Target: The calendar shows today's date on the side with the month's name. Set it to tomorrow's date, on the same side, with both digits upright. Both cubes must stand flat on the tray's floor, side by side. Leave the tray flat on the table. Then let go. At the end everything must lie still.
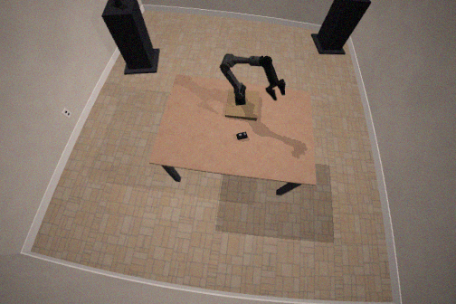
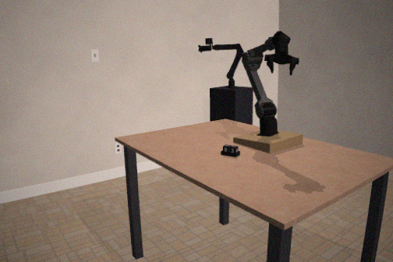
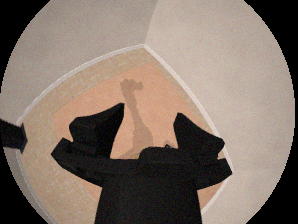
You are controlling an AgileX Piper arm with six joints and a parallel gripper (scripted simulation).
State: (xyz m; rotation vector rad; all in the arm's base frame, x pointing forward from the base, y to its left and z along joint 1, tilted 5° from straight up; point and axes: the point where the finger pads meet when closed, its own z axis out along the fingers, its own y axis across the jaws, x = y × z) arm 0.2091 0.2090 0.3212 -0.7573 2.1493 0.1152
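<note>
Now: hand 80 mm short of the black calendar cube, 220 mm to the left of it and 350 mm above it.
</note>
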